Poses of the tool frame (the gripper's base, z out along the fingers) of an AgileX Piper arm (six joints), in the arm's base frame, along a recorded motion.
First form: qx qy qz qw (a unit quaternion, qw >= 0); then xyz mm.
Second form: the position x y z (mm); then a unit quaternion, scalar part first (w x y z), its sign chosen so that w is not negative. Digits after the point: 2 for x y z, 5 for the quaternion.
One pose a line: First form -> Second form
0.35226, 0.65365, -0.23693, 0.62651, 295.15, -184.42, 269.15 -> 295.15, -184.42, 269.15, 0.62651, 0.35226, 0.65365, -0.23693
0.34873, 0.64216, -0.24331, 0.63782, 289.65, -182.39, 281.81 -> 289.65, -182.39, 281.81, 0.63782, 0.34873, 0.64216, -0.24331
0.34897, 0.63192, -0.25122, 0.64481, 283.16, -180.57, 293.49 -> 283.16, -180.57, 293.49, 0.64481, 0.34897, 0.63192, -0.25122
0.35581, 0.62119, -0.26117, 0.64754, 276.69, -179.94, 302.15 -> 276.69, -179.94, 302.15, 0.64754, 0.35581, 0.62119, -0.26117
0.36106, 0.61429, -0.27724, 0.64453, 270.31, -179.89, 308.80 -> 270.31, -179.89, 308.80, 0.64453, 0.36106, 0.61429, -0.27724
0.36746, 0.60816, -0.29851, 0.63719, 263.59, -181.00, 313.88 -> 263.59, -181.00, 313.88, 0.63719, 0.36746, 0.60816, -0.29851
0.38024, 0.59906, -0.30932, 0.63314, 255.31, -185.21, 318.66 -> 255.31, -185.21, 318.66, 0.63314, 0.38024, 0.59906, -0.30932
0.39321, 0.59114, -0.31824, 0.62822, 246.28, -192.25, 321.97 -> 246.28, -192.25, 321.97, 0.62822, 0.39321, 0.59114, -0.31824
